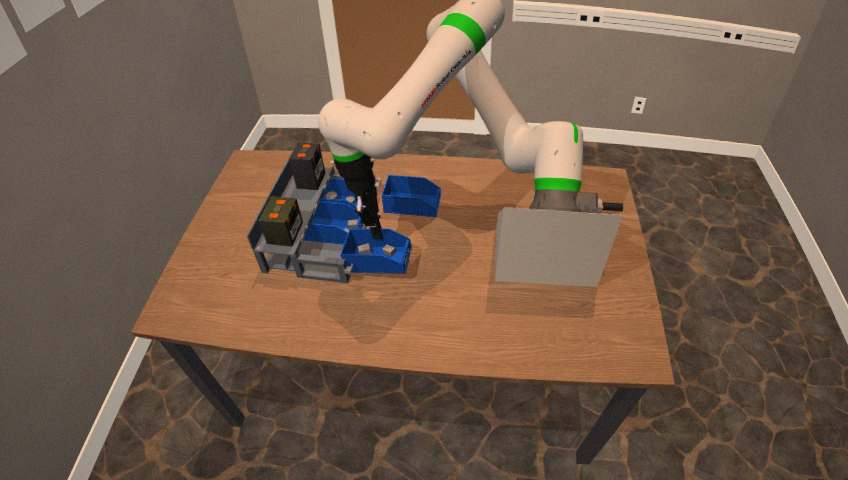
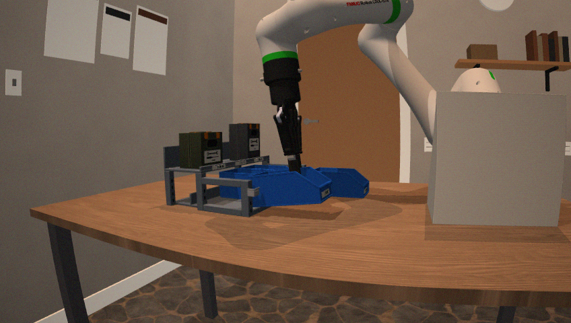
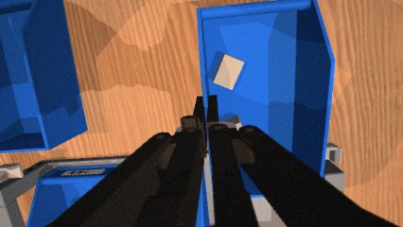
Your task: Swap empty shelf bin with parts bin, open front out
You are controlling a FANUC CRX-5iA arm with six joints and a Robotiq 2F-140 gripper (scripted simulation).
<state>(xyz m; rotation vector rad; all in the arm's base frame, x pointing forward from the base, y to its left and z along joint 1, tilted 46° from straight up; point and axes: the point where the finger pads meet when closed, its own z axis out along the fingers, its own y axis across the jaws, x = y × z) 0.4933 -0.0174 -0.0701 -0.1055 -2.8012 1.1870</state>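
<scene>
Right now the tan part is 6 cm below my hand, 4 cm behind it and 2 cm to the left of it. The rest, counted from my hand: black box: 25 cm ahead, 19 cm to the right, 6 cm above; then grey shelf: 19 cm ahead, 7 cm to the right, 4 cm below.
</scene>
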